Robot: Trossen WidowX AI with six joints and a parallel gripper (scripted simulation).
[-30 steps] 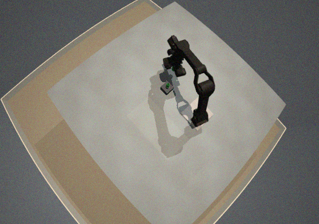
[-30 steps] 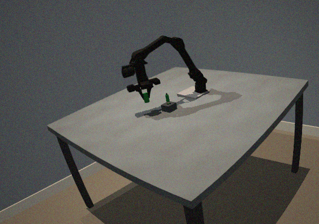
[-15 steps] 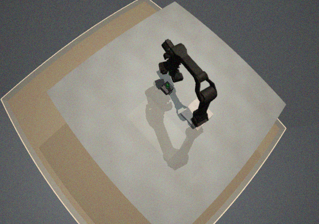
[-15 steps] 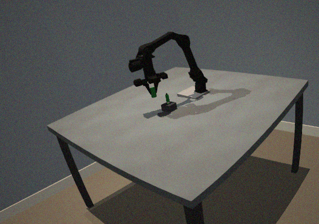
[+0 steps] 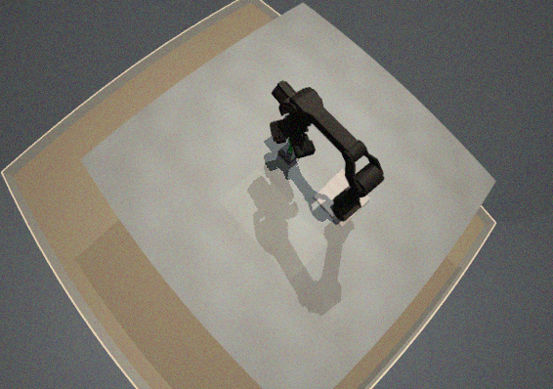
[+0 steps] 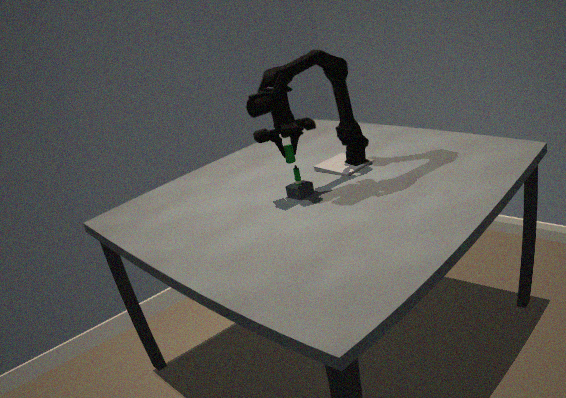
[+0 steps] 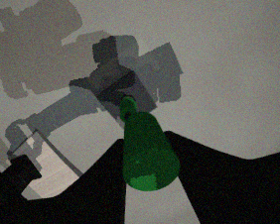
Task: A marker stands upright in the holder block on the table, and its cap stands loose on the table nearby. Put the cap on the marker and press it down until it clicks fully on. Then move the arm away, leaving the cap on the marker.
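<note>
The dark grey holder block lies 10 mm behind my gripper tip, 10 mm to the left of it and 120 mm below it. Also, from my gripper tip: green cap (10 mm above).
</note>
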